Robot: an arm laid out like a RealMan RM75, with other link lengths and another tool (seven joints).
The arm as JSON. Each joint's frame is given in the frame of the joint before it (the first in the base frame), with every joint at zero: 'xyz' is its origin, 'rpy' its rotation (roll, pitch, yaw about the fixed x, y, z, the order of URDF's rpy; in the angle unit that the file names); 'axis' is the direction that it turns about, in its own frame. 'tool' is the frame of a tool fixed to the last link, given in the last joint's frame.
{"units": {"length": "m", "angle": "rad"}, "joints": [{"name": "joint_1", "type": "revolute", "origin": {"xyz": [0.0, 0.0, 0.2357], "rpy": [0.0, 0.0, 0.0]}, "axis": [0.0, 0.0, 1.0]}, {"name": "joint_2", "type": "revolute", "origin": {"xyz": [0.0, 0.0, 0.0], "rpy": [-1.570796, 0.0, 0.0]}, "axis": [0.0, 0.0, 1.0]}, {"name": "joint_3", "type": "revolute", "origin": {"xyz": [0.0, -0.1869, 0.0], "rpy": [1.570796, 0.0, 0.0]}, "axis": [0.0, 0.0, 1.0]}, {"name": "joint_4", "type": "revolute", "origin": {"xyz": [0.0, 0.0, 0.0], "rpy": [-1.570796, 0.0, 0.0]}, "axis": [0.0, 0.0, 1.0]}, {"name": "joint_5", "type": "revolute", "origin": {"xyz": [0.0, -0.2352, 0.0], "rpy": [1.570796, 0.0, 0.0]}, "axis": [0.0, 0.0, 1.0]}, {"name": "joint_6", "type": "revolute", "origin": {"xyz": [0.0, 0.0, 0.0], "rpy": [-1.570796, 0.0, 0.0]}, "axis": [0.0, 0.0, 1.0]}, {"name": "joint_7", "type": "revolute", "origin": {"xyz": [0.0, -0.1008, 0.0], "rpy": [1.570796, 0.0, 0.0]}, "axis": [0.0, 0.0, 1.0]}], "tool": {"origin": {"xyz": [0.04, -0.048, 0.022], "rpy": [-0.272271, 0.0, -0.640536]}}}
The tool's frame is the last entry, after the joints.
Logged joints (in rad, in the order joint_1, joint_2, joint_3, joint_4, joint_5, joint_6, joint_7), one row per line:
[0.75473, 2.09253, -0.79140, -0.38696, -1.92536, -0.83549, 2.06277]
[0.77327, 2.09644, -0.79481, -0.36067, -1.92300, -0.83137, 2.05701]
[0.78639, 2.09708, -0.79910, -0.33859, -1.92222, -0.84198, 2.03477]
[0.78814, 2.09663, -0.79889, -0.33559, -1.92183, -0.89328, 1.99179]
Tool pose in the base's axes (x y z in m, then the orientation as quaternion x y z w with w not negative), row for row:
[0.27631, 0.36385, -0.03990, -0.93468, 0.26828, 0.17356, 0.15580]
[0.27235, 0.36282, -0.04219, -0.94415, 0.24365, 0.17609, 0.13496]
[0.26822, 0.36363, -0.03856, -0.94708, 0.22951, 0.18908, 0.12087]
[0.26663, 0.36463, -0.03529, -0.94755, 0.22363, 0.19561, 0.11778]
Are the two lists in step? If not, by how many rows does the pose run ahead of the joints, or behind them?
The pose runs 2 rows ahead of the joints: the pose in row i belongs to the joints in row i + 2.
